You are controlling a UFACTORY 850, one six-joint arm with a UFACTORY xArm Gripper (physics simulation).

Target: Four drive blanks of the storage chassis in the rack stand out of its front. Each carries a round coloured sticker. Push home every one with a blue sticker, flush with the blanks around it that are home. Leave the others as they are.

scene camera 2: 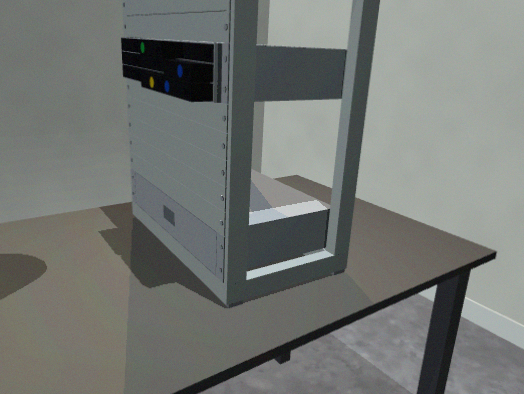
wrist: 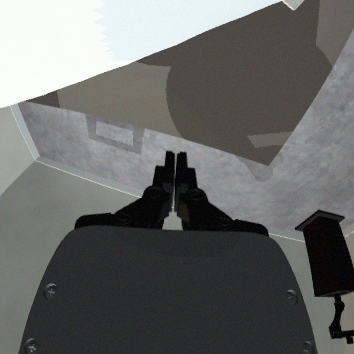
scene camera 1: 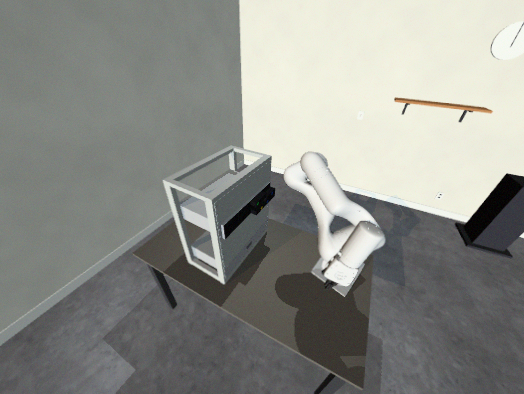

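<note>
The black storage chassis [scene camera 1: 237, 219] [scene camera 2: 200, 51] sits in the upper part of the grey rack [scene camera 1: 216, 250] [scene camera 2: 240, 150]. In scene camera 2, four blanks stand out of its front. One has a green sticker [scene camera 2: 142, 47] at upper left. One has a yellow sticker [scene camera 2: 151, 81] at lower left of centre. Two have blue stickers: a lower blue sticker [scene camera 2: 167, 86] just right of the yellow one, and a higher blue sticker [scene camera 2: 180, 70] further right. My gripper [scene camera 1: 327, 285] [wrist: 174, 165] is shut and empty, near the arm's base, well apart from the rack.
The rack stands on the brown table [scene camera 1: 245, 300] [scene camera 2: 175, 330] [wrist: 115, 95]. A large bright surface [wrist: 55, 40] covers the upper left of the wrist view. A dark cabinet [scene camera 1: 492, 220] [wrist: 327, 260] stands on the floor beyond the table. A wooden rail [scene camera 1: 442, 105] is on the wall.
</note>
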